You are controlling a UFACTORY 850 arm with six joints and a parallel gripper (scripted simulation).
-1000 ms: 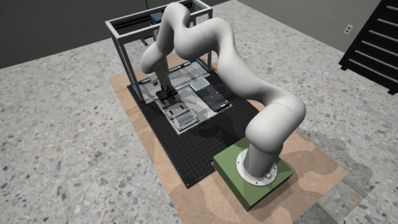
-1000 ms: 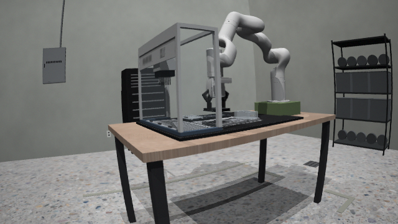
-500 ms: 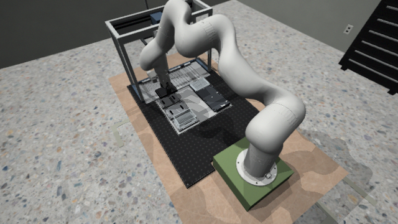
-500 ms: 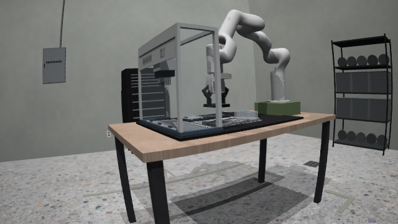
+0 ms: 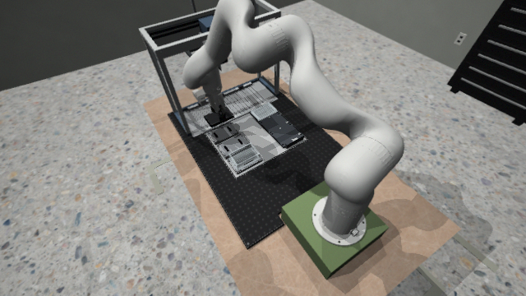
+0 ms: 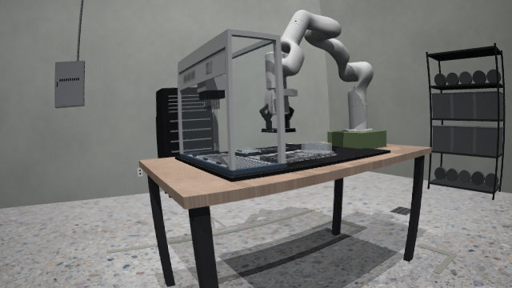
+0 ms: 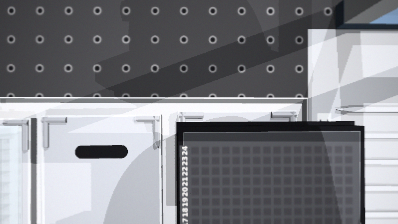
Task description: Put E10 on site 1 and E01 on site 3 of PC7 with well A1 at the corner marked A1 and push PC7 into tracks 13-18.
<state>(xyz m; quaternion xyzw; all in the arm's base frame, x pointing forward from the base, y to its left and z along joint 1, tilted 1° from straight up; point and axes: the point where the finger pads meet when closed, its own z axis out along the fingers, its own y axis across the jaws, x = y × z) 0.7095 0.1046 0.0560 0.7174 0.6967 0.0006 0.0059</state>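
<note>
The dark plate carrier PC7 is 26 cm to the right of my hand, 12 cm below it and 12 cm behind it. Also, from my hand: nest S2: 13 cm below, 11 cm behind; then frame post: 15 cm to the left, 11 cm above, 10 cm ahead; then dark 384-well plate E10: 1 cm below.
</note>
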